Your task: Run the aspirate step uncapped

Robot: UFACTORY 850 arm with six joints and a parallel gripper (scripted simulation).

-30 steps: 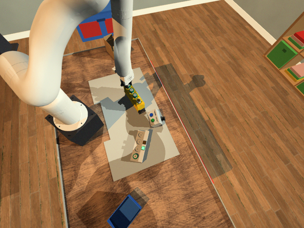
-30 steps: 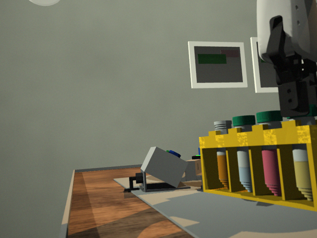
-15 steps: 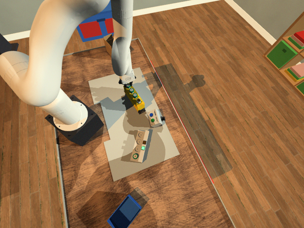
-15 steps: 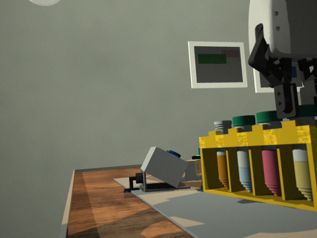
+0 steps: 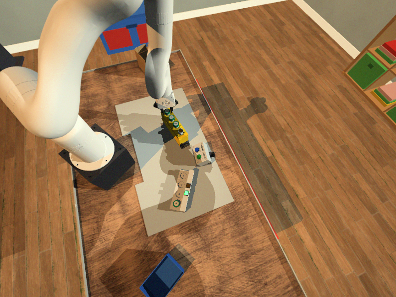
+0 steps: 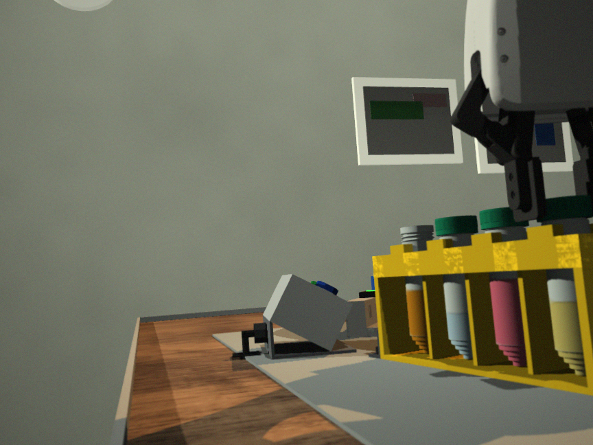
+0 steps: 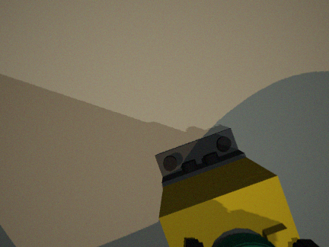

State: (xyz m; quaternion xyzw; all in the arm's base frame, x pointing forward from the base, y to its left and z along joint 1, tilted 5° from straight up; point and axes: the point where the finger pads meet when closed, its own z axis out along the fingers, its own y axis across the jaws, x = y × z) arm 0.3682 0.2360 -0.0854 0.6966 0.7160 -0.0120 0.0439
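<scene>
Right now the green cap is 30 mm behind my hand, 520 mm to the right of it and 110 mm below it. Round my hand: blue cycle key (130 mm ahead, 250 mm to the right, 60 mm below); grey key housing (150 mm ahead, 270 mm to the right, 70 mm below); green key (130 mm ahead, 300 mm to the right, 60 mm below).
</scene>
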